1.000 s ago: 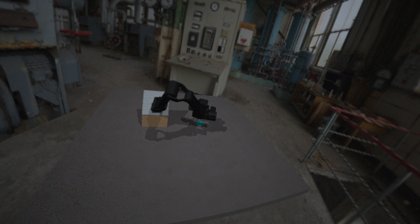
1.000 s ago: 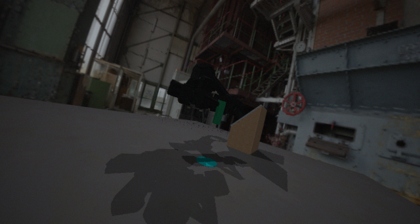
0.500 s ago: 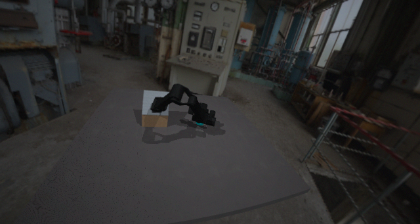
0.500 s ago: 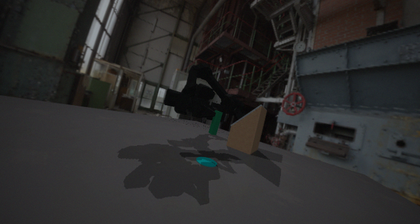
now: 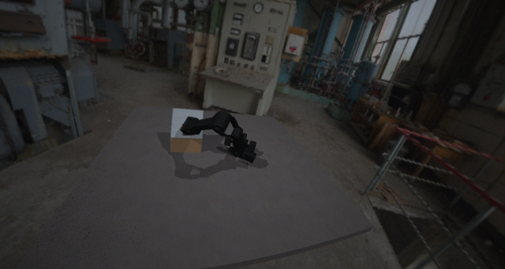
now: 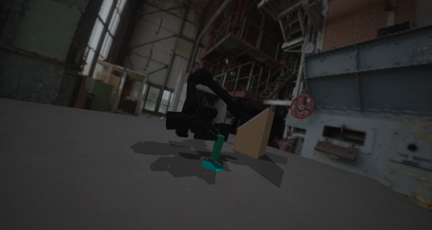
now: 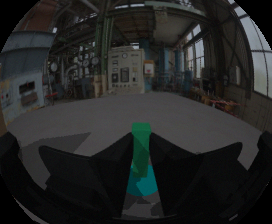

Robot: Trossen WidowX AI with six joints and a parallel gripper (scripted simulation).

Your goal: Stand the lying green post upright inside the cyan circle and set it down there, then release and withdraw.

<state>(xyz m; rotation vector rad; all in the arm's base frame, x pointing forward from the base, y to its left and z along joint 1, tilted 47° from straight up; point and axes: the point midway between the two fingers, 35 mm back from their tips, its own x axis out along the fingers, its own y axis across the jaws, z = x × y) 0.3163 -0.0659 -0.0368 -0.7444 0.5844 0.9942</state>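
My gripper tip is now 70 mm above the cyan circle. Also, from my gripper tip: green post: 20 mm below.
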